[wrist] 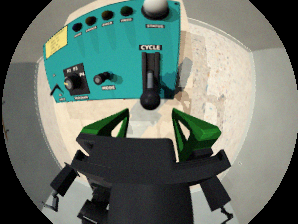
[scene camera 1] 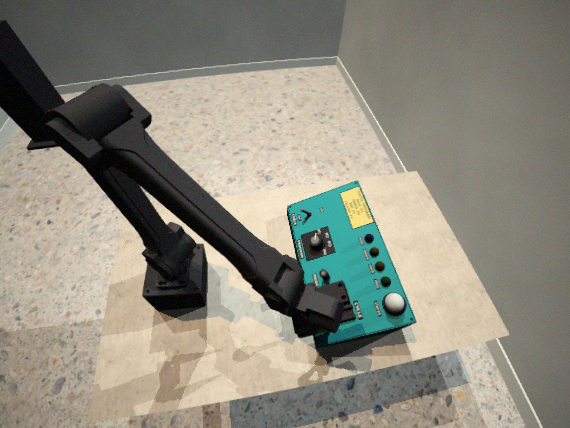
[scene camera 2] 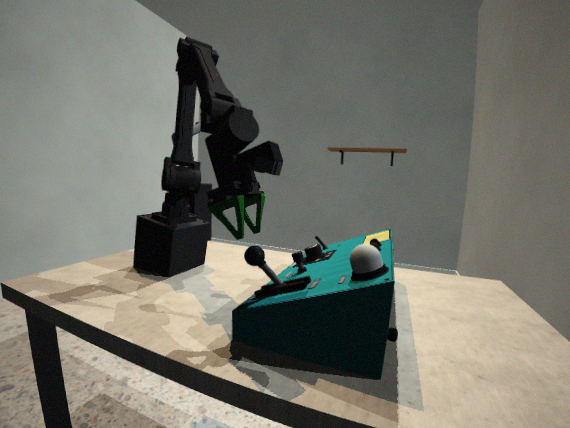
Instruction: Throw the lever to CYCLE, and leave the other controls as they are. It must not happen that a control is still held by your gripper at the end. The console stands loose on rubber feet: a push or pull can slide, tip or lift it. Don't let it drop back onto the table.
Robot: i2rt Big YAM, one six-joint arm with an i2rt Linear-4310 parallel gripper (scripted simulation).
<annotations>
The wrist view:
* my gripper: 150, 111
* teal console: 114, 45
</annotations>
